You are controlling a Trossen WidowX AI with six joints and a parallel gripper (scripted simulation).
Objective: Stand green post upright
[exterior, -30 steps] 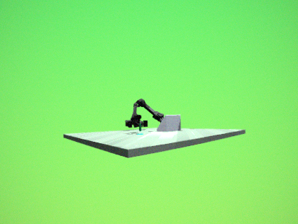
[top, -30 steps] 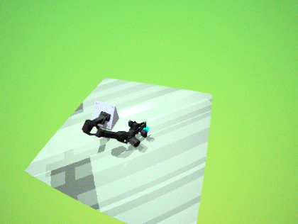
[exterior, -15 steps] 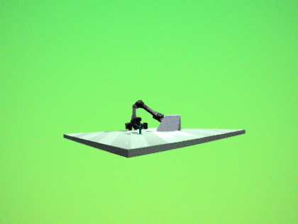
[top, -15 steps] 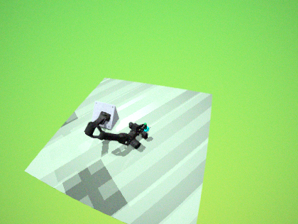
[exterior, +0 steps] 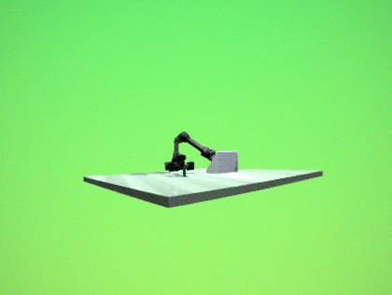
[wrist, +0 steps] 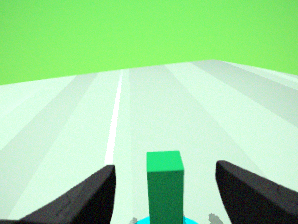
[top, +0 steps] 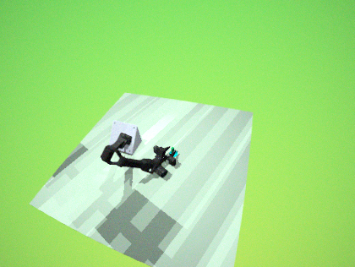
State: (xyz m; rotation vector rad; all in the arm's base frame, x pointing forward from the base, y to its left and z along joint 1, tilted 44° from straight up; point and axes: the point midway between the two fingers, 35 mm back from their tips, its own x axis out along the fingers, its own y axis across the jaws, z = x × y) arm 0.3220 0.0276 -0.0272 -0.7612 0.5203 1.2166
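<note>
Right now my gripper tip is 2 cm above the green post. Round my gripper tip: cyan circle 6 cm below.
</note>
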